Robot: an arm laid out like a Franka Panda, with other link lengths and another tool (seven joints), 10 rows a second.
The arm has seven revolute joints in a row. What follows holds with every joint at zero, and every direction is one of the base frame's.
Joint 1 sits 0.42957 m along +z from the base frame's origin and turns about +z.
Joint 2 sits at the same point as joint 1 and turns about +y.
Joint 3 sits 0.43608 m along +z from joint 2 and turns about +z.
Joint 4 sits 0.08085 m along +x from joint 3 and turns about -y.
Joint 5 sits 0.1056 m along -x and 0.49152 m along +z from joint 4 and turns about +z.
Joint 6 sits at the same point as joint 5 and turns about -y.
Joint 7 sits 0.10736 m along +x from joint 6 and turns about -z.
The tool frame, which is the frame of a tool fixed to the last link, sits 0.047 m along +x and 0.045 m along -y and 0.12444 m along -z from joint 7; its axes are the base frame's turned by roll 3.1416, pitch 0.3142 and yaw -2.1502 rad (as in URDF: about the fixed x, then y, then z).
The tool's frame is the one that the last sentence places.
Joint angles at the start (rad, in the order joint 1, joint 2, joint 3, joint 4, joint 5, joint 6, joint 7):
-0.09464, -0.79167, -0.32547, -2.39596, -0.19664, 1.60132, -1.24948
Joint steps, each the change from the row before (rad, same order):
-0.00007, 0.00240, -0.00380, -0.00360, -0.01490, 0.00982, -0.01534
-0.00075, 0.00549, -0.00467, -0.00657, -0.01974, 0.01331, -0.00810
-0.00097, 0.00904, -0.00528, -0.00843, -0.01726, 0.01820, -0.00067
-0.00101, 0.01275, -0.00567, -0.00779, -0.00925, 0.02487, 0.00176
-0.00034, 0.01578, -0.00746, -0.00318, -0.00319, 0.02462, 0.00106
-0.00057, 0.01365, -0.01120, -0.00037, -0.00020, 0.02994, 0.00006
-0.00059, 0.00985, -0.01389, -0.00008, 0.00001, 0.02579, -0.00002
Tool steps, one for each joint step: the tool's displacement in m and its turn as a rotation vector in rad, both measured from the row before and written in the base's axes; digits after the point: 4 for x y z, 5 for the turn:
0.0005, -0.0024, -0.0026, -0.01289, 0.00020, 0.01407
0.0014, -0.0038, -0.0054, -0.01680, 0.00453, 0.00682
0.0030, -0.0042, -0.0072, -0.01472, 0.00448, -0.00052
0.0050, -0.0041, -0.0070, -0.00886, -0.00128, -0.00364
0.0059, -0.0048, -0.0054, -0.00314, -0.00424, -0.00517
0.0052, -0.0070, -0.0023, -0.00090, -0.01508, -0.00819
0.0030, -0.0081, -0.0016, 0.00162, -0.01536, -0.01055

